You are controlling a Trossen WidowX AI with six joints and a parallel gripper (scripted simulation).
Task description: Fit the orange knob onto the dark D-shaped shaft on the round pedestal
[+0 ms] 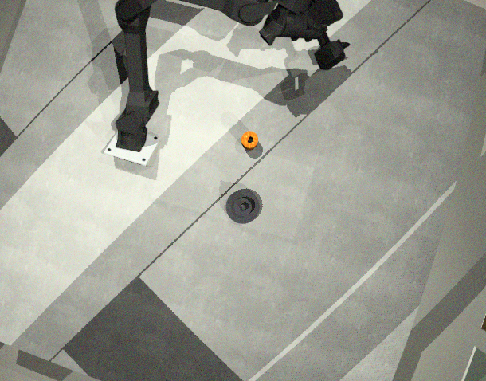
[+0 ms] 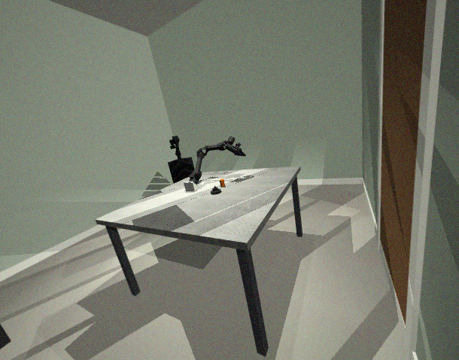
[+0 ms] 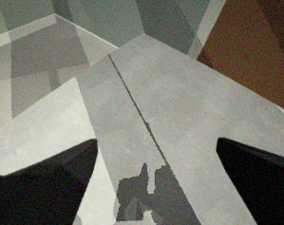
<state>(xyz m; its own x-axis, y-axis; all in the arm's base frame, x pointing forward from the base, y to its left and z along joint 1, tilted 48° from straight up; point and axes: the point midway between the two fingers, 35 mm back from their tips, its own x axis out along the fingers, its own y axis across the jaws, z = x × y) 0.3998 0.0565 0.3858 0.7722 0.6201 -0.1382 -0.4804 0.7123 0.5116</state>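
Now: gripper tip 270 mm to the left of the orange knob, 170 mm above it and 150 mm past it. Round my gripper tip: dark pedestal: 440 mm to the right, 170 mm below, 140 mm behind.
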